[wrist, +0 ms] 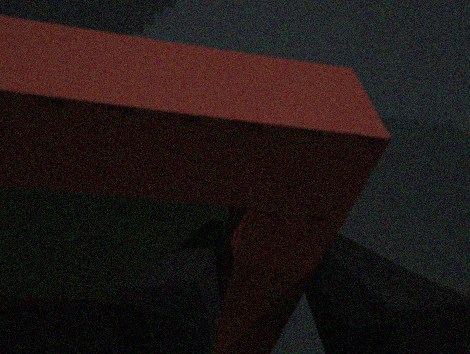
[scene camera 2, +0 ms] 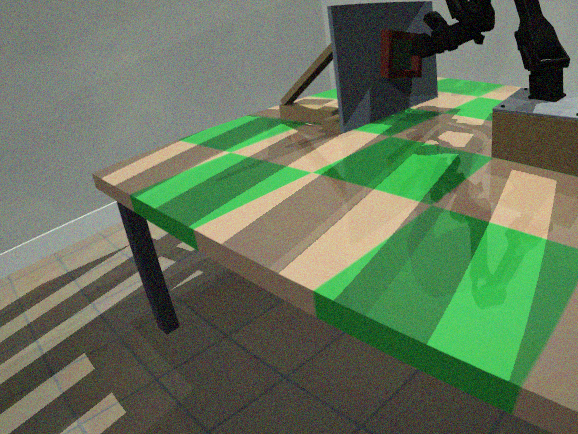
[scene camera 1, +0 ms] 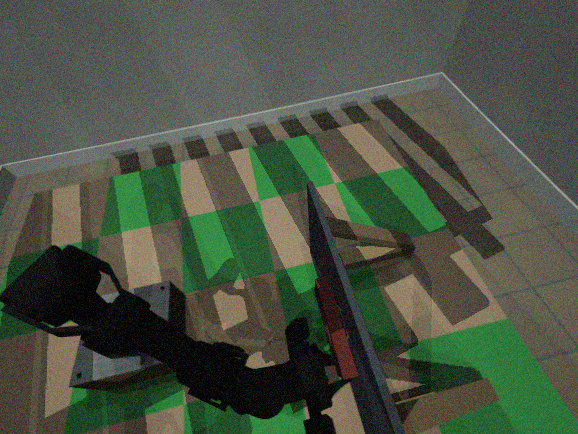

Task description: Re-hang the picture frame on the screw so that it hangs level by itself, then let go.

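Pixels of known places: gripper, fingertip midpoint: (wrist: 259, 233) (scene camera 2: 414, 52) (scene camera 1: 350, 368); arm's base at its link origin: (scene camera 2: 547, 96).
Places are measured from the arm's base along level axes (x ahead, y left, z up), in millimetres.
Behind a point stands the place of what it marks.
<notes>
A dark red picture frame (scene camera 1: 335, 327) {x 434, y -46, z 111 mm} (scene camera 2: 385, 53) {x 420, y 52, z 62 mm} (wrist: 216, 91) {x 437, y -95, z 104 mm} sits against the upright grey wall panel (scene camera 1: 326, 245) (scene camera 2: 356, 65) on the checkered table (scene camera 1: 279, 232) {x 334, y 296, z -112 mm} (scene camera 2: 339, 241) {x 46, y 560, z -112 mm}. In the second scene view it looks roughly level. The screw is hidden behind the frame. My black gripper (scene camera 1: 323, 350) (scene camera 2: 422, 45) {x 454, y -105, z 48 mm} is at the frame's right side and is shut on that side bar.
A wooden brace (scene camera 1: 369, 241) {x 554, y 157, z 27 mm} (scene camera 2: 306, 77) {x 571, y 197, z 11 mm} props the panel from behind. The arm's grey base plate (scene camera 1: 154, 297) {x 34, y 94, z -8 mm} (scene camera 2: 499, 129) {x 46, y 133, z -53 mm} stands on the table near the panel. The table's edge (scene camera 2: 253, 267) {x 94, y 669, z -124 mm} drops to a tiled floor.
</notes>
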